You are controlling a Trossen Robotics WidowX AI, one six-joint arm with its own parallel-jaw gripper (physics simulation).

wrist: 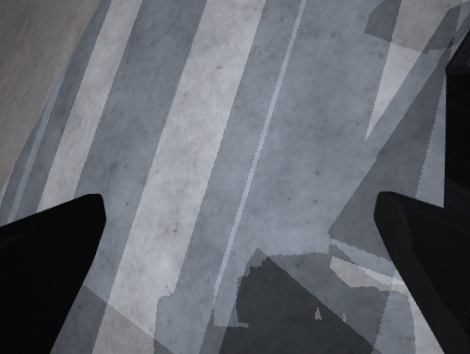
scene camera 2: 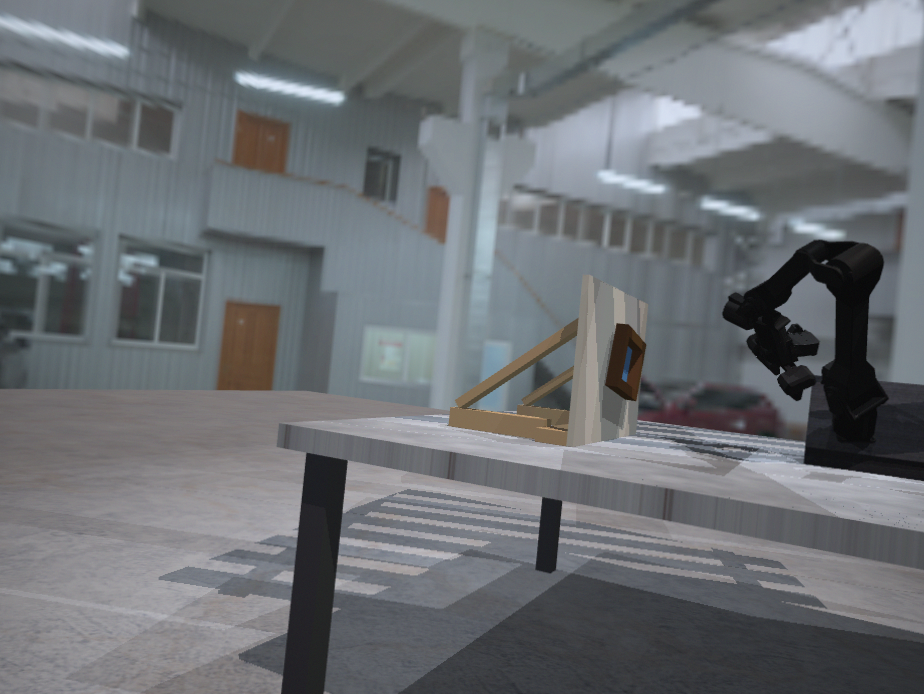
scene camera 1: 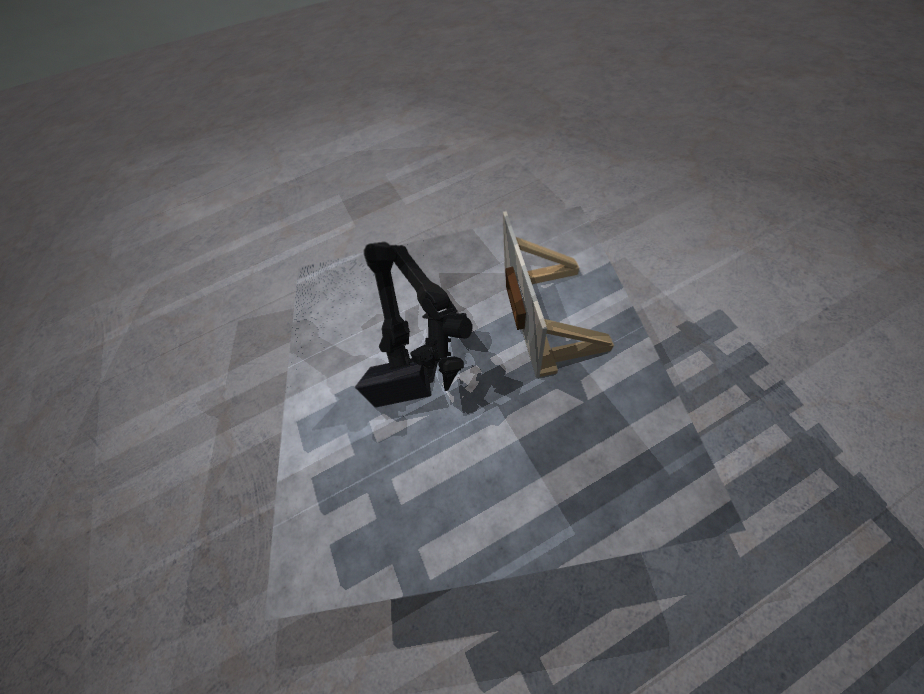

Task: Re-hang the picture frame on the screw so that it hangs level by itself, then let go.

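Seen in the pictures: gripper, fingertip midpoint: (wrist: 241, 206) (scene camera 1: 438, 386); arm's base, origin of the base link: (scene camera 2: 854, 428) (scene camera 1: 399, 365).
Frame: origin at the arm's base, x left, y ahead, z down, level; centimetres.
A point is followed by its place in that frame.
Note:
The brown picture frame (scene camera 1: 515, 300) @(z -13.8, x 1.7, y 41.3 cm) (scene camera 2: 616, 360) @(z -8.6, x 14.4, y 43.8 cm), with a blue picture inside, is against the front face of the upright pale board (scene camera 1: 531, 337) @(z -5.6, x -7.9, y 43.2 cm) (scene camera 2: 596, 403) @(z 0.0, x 18.5, y 46.1 cm). In scene camera 2 its edges run at an angle to the board's edges, so it is tilted, not level. The screw does not show in any view. My gripper (scene camera 1: 439, 372) @(z -6.8, x -15.0, y 11.2 cm) (scene camera 2: 800, 364) (wrist: 241, 206) @(z -6.8, x -15.0, y 11.2 cm) is open and empty. It is near the arm's base, well apart from the frame, and points down at the table. The frame and board do not show in the wrist view.
Wooden braces (scene camera 1: 578, 339) @(z -5.7, x -13.5, y 56.3 cm) (scene camera 2: 515, 366) @(z -5.5, x 24.9, y 61.0 cm) stand behind the board on the grey table (scene camera 1: 448, 522) @(z 7.7, x -49.9, y 2.7 cm) (scene camera 2: 485, 464) @(z 8.6, x 59.4, y 53.8 cm). The arm's black base box (scene camera 1: 392, 386) @(z -5.7, x -9.8, y -2.6 cm) (scene camera 2: 896, 425) @(z -1.5, x -0.8, y -7.0 cm) is on the same table, facing the board. A table edge shows at the wrist view's upper left.

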